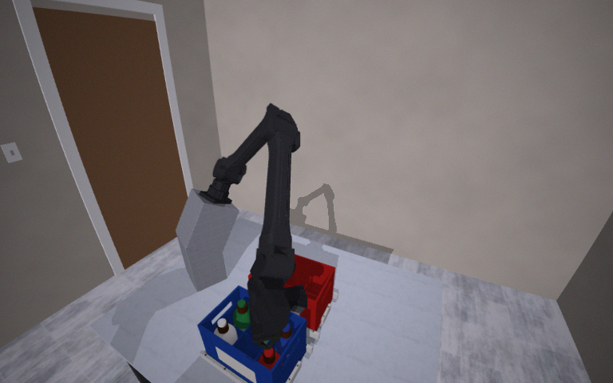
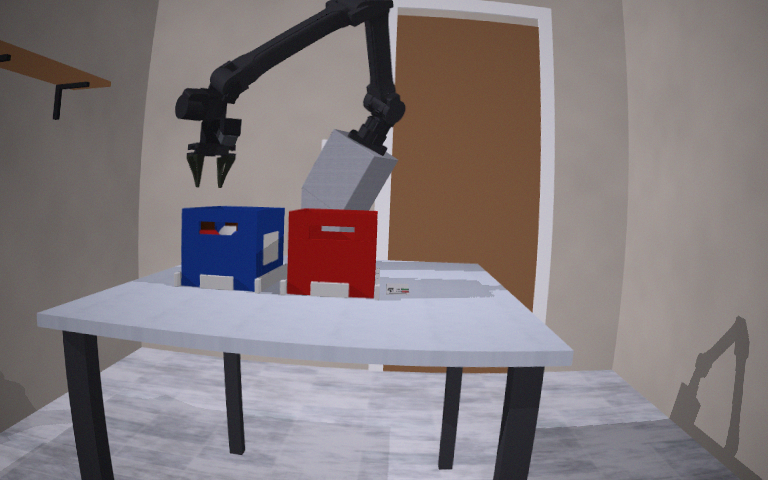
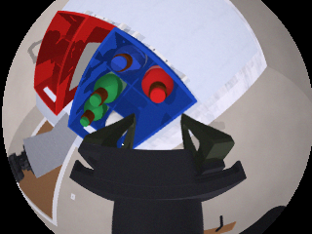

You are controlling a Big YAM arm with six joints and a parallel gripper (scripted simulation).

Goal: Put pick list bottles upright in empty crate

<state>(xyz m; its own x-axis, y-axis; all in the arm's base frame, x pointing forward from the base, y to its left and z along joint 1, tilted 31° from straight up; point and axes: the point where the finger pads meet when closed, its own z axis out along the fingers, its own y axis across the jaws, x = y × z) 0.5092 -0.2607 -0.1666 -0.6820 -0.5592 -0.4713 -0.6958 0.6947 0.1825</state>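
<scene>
Now: the red-label bottle 140 mm below my hand. Also, from my hand: blue crate (90 mm behind, 40 mm to the left, 150 mm below); white-label bottle (180 mm behind, 140 mm below); blue bottle (90 mm to the left, 140 mm below).
</scene>
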